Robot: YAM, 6 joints.
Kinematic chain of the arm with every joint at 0, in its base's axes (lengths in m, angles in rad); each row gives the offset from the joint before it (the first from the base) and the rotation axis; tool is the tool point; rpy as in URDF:
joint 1: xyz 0 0 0.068 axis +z
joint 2: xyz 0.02 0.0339 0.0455 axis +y
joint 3: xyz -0.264 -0.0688 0 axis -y
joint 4: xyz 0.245 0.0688 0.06 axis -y
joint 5: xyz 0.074 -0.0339 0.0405 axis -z
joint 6: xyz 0.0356 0 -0.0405 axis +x
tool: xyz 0 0 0 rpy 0 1.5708 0
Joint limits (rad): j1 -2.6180..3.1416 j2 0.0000..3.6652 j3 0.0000..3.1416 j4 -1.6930..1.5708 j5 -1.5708..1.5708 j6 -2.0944..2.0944
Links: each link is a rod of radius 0.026 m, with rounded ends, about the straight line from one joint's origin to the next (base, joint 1, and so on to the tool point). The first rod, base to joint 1, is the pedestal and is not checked.
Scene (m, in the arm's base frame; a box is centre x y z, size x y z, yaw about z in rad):
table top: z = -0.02
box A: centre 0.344 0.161 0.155 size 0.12 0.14 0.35 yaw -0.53
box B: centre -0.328 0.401 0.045 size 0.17 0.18 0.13 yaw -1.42
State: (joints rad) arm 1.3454 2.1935 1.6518 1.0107 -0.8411 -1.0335
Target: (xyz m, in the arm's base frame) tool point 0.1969 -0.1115 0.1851
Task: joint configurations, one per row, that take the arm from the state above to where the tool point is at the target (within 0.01 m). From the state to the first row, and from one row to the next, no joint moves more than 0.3 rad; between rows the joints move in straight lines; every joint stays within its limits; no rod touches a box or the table.
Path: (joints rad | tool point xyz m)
1: 1.2329 1.9031 1.5166 0.9487 -0.7786 -1.2009 | 0.1222 0.4231 0.3792
2: 1.1203 1.6127 1.3814 0.8866 -0.7162 -1.3683 | 0.1371 0.3372 0.4410
3: 1.0078 1.3223 1.2462 0.8246 -0.6537 -1.5357 | 0.1305 0.2474 0.4802
4: 0.8953 1.0319 1.1110 0.7626 -0.5912 -1.7031 | 0.1052 0.1630 0.4965
5: 0.6406 1.0852 0.9677 0.8276 -0.6332 -1.5915 | 0.1678 0.1514 0.4448
6: 0.3859 1.1386 0.8244 0.8927 -0.6752 -1.4799 | 0.2197 0.1133 0.3902
7: 0.1311 1.1919 0.6811 0.9578 -0.7171 -1.3683 | 0.2511 0.0567 0.3349
8: -0.1236 1.2452 0.5379 1.0229 -0.7591 -1.2567 | 0.2567 -0.0072 0.2810
9: -0.3783 1.2986 0.3946 1.0880 -0.8011 -1.1451 | 0.2369 -0.0667 0.2304
10: -0.6330 1.3519 0.2513 1.1531 -0.8430 -1.0335 | 0.1969 -0.1115 0.1851

